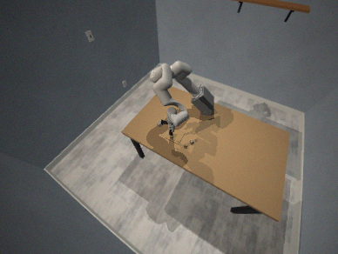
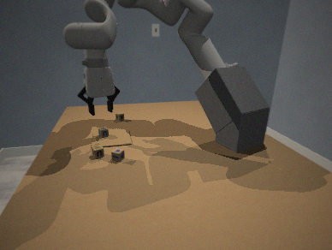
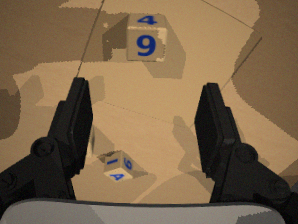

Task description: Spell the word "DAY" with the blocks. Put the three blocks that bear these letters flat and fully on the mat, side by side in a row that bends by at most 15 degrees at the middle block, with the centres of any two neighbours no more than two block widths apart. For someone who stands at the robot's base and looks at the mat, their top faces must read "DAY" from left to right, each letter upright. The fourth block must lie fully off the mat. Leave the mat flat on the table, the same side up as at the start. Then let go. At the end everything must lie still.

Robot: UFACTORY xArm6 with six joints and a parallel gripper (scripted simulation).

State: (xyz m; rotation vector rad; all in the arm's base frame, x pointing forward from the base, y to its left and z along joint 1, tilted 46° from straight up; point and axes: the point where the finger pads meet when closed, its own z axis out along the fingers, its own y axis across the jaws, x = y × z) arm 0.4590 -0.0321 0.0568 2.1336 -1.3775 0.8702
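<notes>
Now: the thin tan mat 11 cm below my hand, 3 cm to the left of it and 3 cm behind it.
</notes>
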